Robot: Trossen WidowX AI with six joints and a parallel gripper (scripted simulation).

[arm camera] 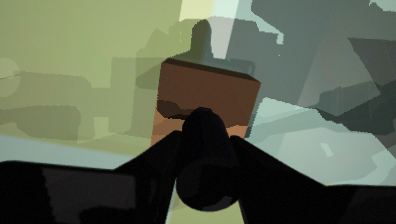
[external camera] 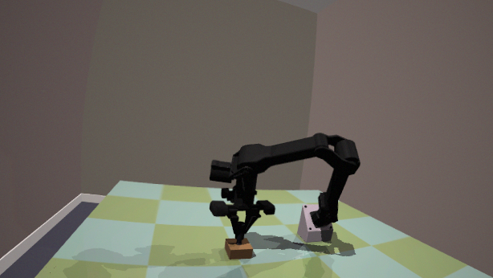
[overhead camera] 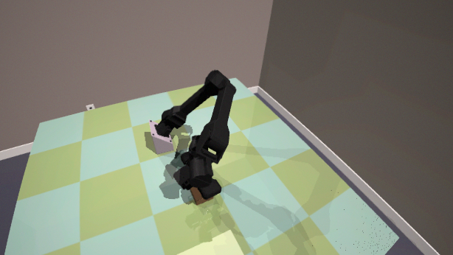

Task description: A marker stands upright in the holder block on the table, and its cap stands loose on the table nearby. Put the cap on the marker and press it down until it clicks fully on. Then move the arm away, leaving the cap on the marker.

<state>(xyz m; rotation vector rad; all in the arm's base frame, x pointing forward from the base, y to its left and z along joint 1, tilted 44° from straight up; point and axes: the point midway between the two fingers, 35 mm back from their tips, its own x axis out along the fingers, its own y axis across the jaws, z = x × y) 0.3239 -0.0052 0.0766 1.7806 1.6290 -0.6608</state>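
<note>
The marker cap is 10 mm above my gripper tip.
</note>
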